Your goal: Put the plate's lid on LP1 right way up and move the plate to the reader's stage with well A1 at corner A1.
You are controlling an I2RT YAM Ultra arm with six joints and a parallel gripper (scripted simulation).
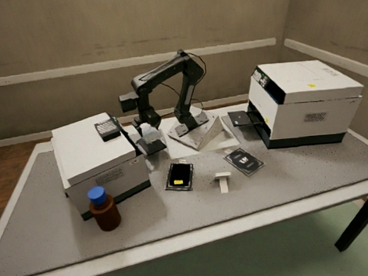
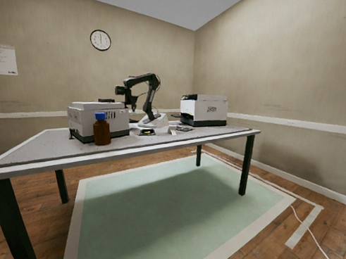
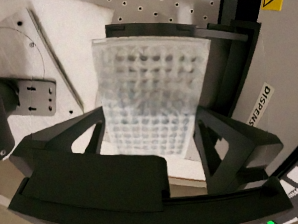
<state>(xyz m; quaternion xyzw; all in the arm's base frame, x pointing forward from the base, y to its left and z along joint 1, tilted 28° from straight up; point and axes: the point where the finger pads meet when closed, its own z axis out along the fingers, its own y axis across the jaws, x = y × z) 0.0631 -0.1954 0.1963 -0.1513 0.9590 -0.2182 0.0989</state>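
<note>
Now: hand 21 cm short of the lid, 13 cm above it and 8 cm to the right of it. From my hand the other things lie so: clear well plate right at my hand; brown capped bottle 32 cm ahead, 25 cm to the right, 3 cm below; LP1 pad 21 cm ahead, 14 cm below, 8 cm to the left.
</note>
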